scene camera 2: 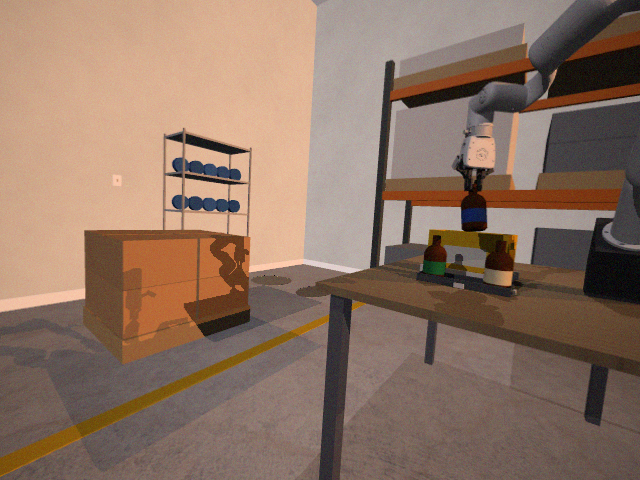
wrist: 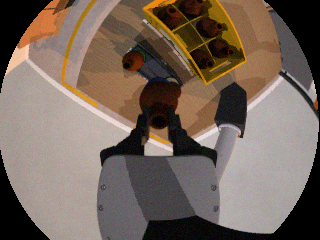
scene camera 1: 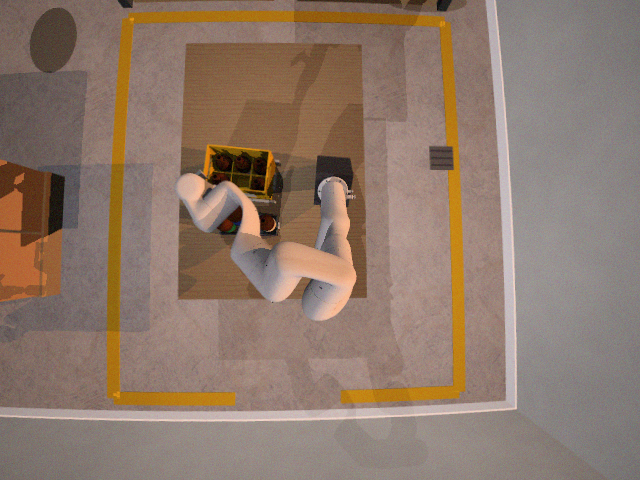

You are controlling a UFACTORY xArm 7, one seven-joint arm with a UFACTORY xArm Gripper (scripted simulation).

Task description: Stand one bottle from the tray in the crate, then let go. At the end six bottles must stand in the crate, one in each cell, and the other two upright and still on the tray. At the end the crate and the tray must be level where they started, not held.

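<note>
In the wrist view the gripper can be seen. A dark tray also appears in the pictures of the scene, as does the gripper.
</note>
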